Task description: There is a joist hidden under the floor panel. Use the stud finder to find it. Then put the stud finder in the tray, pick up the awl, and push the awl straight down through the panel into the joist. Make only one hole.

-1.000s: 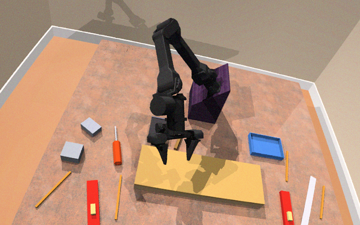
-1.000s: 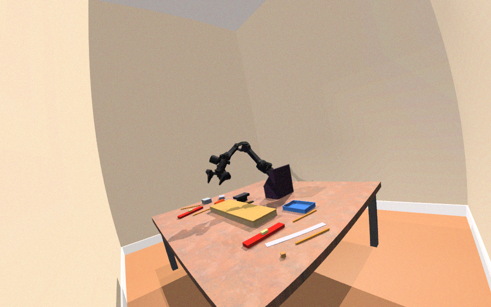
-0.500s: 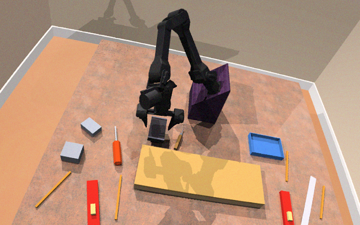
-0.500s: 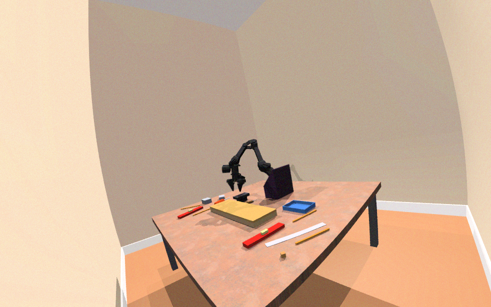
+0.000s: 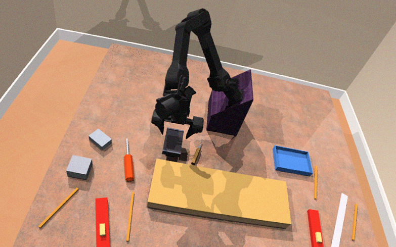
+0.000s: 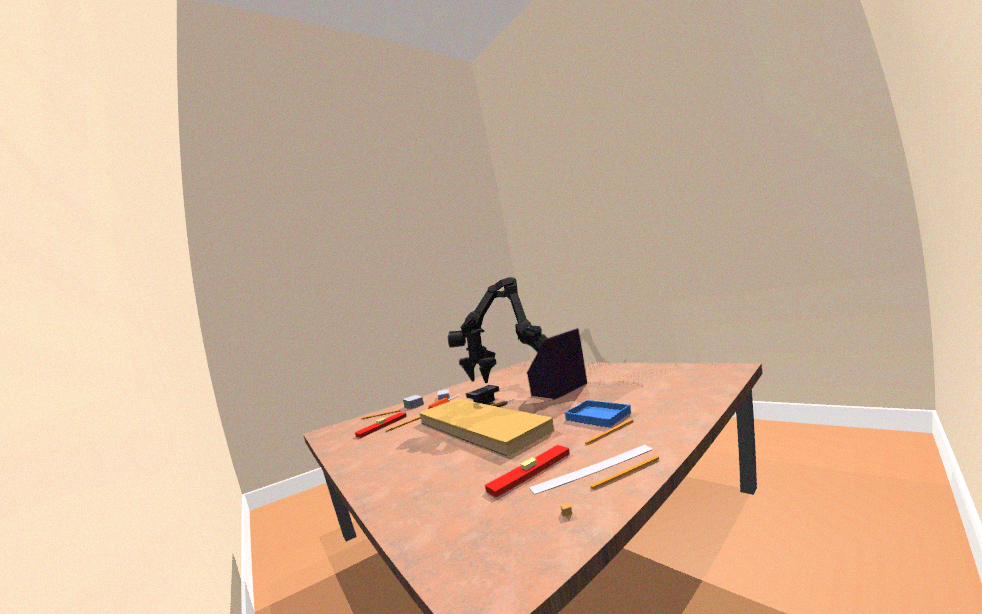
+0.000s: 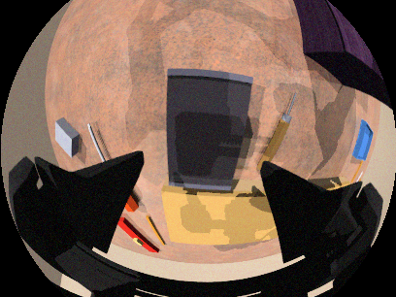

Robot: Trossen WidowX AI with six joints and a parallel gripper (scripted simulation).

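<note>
Now: gripper tip 70 mm above the stud finder and 20 mm past it. The rest, counted from my gripper tip: white strip (720 mm to the left, 160 mm ahead, 90 mm below); then blue tray (530 mm to the left, 90 mm behind, 70 mm below); then awl (110 mm to the left, 80 mm below, 20 mm behind).
</note>
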